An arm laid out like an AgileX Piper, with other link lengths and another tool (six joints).
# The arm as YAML. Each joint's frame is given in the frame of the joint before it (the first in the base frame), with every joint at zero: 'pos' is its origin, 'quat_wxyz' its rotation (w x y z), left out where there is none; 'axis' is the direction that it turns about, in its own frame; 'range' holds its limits. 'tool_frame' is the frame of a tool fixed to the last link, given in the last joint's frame.
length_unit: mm
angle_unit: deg
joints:
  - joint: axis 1
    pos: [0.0, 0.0, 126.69]
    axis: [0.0, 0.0, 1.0]
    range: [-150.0, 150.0]
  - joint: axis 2
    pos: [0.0, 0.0, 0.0]
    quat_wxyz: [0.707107, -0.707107, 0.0, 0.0]
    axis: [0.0, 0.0, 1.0]
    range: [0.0, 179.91]
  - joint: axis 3
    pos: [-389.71, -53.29, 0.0]
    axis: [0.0, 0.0, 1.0]
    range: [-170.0, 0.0]
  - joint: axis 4
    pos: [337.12, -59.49, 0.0]
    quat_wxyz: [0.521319, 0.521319, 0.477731, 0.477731]
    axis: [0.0, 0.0, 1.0]
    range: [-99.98, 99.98]
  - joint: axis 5
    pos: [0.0, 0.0, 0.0]
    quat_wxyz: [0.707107, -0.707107, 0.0, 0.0]
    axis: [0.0, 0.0, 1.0]
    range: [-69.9, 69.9]
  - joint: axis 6
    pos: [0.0, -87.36, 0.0]
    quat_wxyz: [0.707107, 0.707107, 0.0, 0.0]
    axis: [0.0, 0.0, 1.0]
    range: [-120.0, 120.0]
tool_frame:
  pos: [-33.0, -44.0, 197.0]
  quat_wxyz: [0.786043, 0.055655, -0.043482, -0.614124]
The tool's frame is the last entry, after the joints.
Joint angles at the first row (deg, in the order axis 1, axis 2, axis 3, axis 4, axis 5, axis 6):
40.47 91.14 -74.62 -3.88 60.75 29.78
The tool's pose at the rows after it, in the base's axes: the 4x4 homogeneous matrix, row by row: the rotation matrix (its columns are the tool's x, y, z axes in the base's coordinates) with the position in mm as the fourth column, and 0 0 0 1 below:
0.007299 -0.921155 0.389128 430.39; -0.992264 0.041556 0.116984 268.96; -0.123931 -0.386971 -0.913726 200.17; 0 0 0 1
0.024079 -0.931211 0.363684 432.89; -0.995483 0.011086 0.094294 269.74; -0.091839 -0.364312 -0.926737 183.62; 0 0 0 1
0.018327 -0.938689 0.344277 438.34; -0.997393 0.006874 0.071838 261.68; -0.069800 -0.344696 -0.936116 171.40; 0 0 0 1
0.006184 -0.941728 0.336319 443.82; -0.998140 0.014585 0.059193 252.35; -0.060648 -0.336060 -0.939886 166.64; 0 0 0 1
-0.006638 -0.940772 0.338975 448.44; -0.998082 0.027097 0.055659 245.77; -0.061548 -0.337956 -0.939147 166.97; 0 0 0 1
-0.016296 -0.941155 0.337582 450.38; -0.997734 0.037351 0.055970 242.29; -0.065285 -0.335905 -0.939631 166.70; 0 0 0 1
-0.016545 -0.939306 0.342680 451.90; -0.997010 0.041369 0.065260 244.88; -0.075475 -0.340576 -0.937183 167.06; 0 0 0 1
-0.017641 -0.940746 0.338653 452.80; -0.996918 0.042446 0.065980 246.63; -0.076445 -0.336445 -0.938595 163.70; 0 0 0 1
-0.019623 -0.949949 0.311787 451.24; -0.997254 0.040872 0.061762 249.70; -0.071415 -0.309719 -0.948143 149.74; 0 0 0 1
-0.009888 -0.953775 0.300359 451.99; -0.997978 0.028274 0.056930 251.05; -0.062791 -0.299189 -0.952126 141.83; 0 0 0 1
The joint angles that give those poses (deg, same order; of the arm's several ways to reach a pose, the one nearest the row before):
40.47 93.43 -75.68 -4.79 61.42 28.69
40.42 95.44 -75.83 -4.96 61.80 27.48
39.31 96.80 -75.83 -4.96 62.13 26.54
38.06 97.32 -75.83 -4.90 62.31 25.91
37.14 97.32 -75.85 -4.90 62.19 25.74
36.56 97.32 -75.85 -4.63 62.15 25.63
36.54 97.32 -75.85 -4.34 61.55 25.61
36.54 97.78 -75.95 -4.14 61.36 25.61
36.51 99.21 -75.92 -3.28 61.34 25.31
36.51 100.11 -75.92 -3.17 61.23 24.67

